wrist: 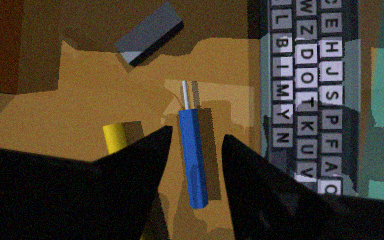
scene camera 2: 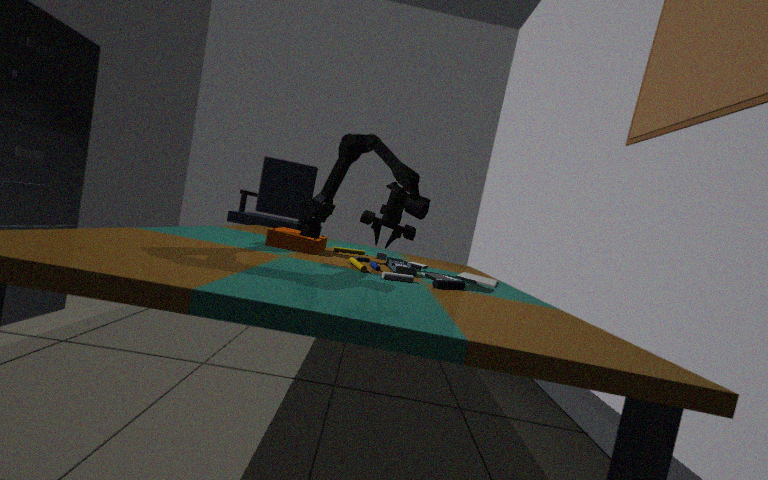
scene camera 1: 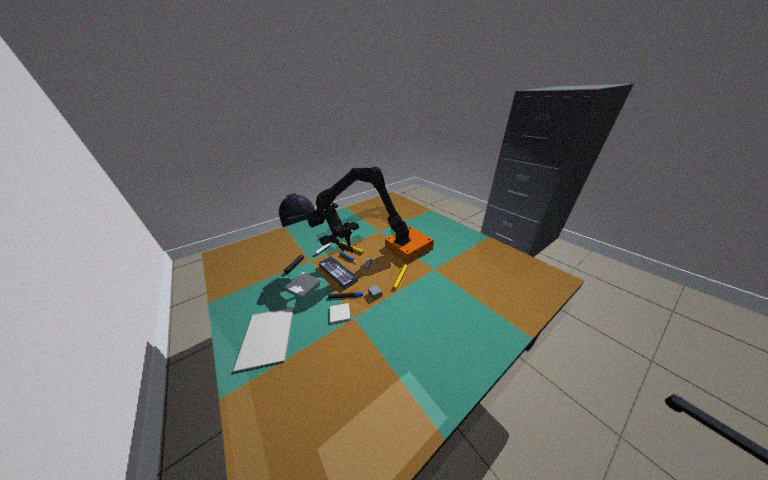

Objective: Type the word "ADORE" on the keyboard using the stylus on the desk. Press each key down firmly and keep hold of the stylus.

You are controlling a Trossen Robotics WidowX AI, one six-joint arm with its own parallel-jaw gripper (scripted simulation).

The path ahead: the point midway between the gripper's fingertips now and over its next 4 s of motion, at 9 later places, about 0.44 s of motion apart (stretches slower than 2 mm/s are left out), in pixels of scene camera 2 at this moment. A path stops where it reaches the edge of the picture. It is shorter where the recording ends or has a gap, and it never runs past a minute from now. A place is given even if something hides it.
My gripper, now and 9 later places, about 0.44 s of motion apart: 380, 246; 377, 248; 377, 249; 376, 251; 376, 253; 376, 254; 375, 257; 375, 259; 374, 260; 374, 262
